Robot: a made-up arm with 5 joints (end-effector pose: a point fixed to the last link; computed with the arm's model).
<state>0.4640 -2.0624 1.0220 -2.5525 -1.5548</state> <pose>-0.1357 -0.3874 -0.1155 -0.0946 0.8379 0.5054 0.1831</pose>
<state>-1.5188 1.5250 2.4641 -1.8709 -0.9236</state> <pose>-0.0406 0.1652 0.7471 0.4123 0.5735 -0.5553 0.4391</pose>
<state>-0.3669 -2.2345 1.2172 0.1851 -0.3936</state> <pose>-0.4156 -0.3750 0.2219 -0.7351 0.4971 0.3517 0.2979</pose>
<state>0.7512 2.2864 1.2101 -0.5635 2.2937</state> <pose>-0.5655 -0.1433 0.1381 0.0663 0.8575 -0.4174 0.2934</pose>
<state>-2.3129 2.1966 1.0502 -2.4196 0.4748</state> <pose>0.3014 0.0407 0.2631 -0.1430 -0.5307 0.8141 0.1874</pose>
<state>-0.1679 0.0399 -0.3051 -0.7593 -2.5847</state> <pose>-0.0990 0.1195 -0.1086 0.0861 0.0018 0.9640 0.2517</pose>
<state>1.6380 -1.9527 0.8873 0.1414 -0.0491</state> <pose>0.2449 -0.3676 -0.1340 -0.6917 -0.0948 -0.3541 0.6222</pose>
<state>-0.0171 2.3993 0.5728 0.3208 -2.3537</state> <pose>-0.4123 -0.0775 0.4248 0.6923 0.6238 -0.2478 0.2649</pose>
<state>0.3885 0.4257 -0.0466 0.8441 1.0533</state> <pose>-0.1084 0.2452 -0.0693 -0.0260 -0.2791 0.7907 0.5443</pose>
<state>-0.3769 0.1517 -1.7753 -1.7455 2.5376</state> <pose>-0.5069 -0.3449 0.0005 -0.0226 0.1998 -0.4749 0.8568</pose>
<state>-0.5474 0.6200 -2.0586 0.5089 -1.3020</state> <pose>-0.4064 -0.0185 0.0453 -0.2123 0.3278 -0.9192 0.0508</pose>
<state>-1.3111 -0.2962 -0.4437 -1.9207 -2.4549</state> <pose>-0.2766 -0.1770 0.1248 0.3159 0.5267 0.5909 0.5231</pose>
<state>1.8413 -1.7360 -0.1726 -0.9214 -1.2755</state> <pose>0.2196 -0.3131 0.0896 -0.3027 0.6216 0.5911 0.4154</pose>
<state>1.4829 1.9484 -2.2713 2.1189 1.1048</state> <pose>0.0281 0.1689 -0.0989 0.3683 -0.6169 0.6865 0.1121</pose>
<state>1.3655 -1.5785 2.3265 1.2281 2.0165</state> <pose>-0.1421 -0.2906 -0.3195 -0.3613 -0.6085 -0.6102 0.3561</pose>
